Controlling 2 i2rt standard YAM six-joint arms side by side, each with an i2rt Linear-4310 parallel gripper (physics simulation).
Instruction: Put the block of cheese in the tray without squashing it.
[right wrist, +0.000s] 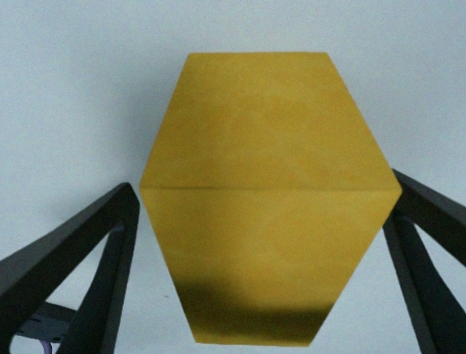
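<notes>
The block of cheese (267, 150), a yellow-orange block with faint pale streaks, fills the middle of the right wrist view. Its upper face and near side show, with a dark shadow across the bottom of the near side. My right gripper (252, 186) is open around it, one black finger on each side. A narrow gap shows between the left-hand finger and the block. The right-hand fingertip is partly hidden behind the block's right corner, so contact there cannot be told. The tray and my left gripper do not show in this view.
A pale grey-white surface (75, 100) lies behind and around the block, with a soft shadow left of the block. Part of a small dark object (46, 327), with a purple piece below it, shows at the lower left behind the finger.
</notes>
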